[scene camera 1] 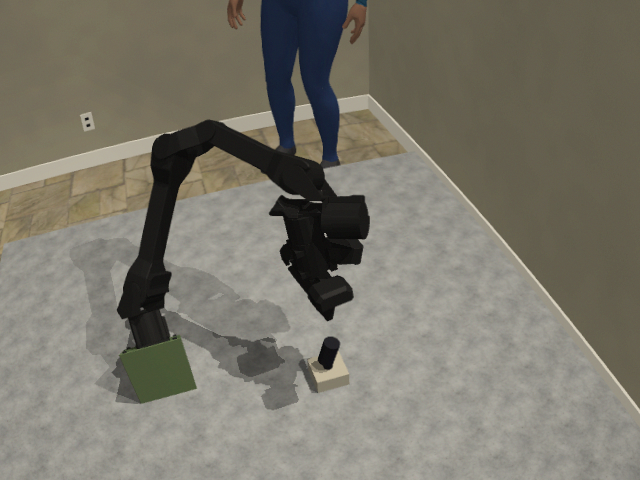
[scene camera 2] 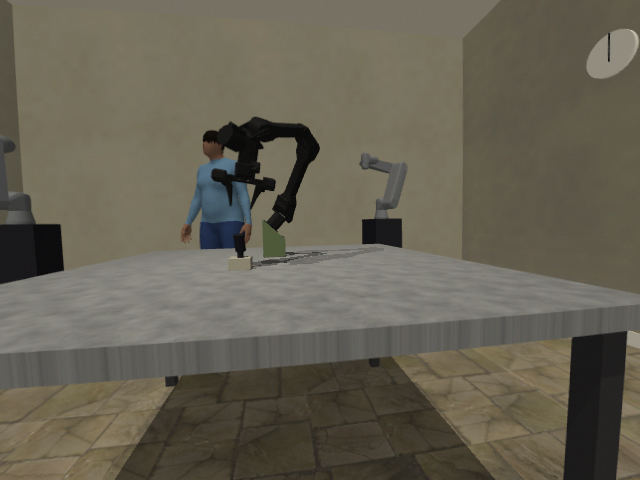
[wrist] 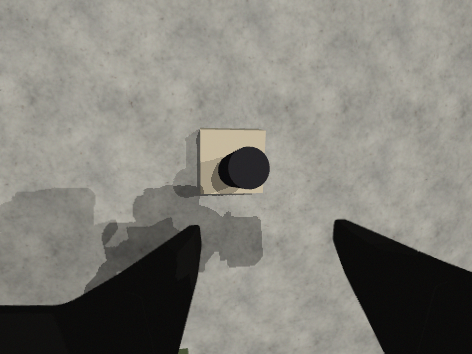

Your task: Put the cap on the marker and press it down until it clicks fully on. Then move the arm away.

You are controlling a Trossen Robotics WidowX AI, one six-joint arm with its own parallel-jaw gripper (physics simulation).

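Frame: origin at the arm's base, x left, y back, z up, level; metres.
Where they show: gripper, between the fingertips: (scene camera 2: pixel 240 207) (wrist: pixel 266 232); arm's base, origin of its link: (scene camera 1: pixel 152 344) (scene camera 2: pixel 270 226).
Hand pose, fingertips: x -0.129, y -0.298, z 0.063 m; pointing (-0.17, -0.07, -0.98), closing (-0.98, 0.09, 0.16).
Things, the pixels of their top centre, and the offset from my fingertips. Level surfaces: height alone.
- black cap, centre of its top: (wrist: pixel 247 177) (scene camera 1: pixel 328 341) (scene camera 2: pixel 239 233) dz -0.078, dx -0.007, dy -0.004 m
- beige block, centre of its top: (wrist: pixel 232 162) (scene camera 1: pixel 328 366) (scene camera 2: pixel 240 257) dz -0.152, dx -0.006, dy -0.002 m
- grey table, height of its surface: dz -0.186 m
A black cap (scene camera 1: pixel 329 348) (scene camera 2: pixel 239 240) (wrist: pixel 249 168) sits on top of the black marker, whose narrower lower part (scene camera 2: pixel 240 253) shows in the second scene view. Together they stand upright in a beige block (scene camera 1: pixel 338 370) (scene camera 2: pixel 240 264) (wrist: pixel 225 142) on the table. I cannot tell how tightly the cap sits. My gripper (scene camera 1: pixel 329 315) (scene camera 2: pixel 241 205) (wrist: pixel 266 232) is open and empty, pointing down above the cap and apart from it. In the wrist view the cap's round top lies beyond the fingertips. One finger is hidden in the first scene view.
The arm stands on a green base (scene camera 1: pixel 159 369) (scene camera 2: pixel 273 242) on the grey table (scene camera 1: pixel 413 413) (scene camera 2: pixel 361 299). A person (scene camera 1: pixel 279 46) (scene camera 2: pixel 219 191) stands behind the table. A grey robot arm (scene camera 2: pixel 395 183) stands on a dark pedestal in the background.
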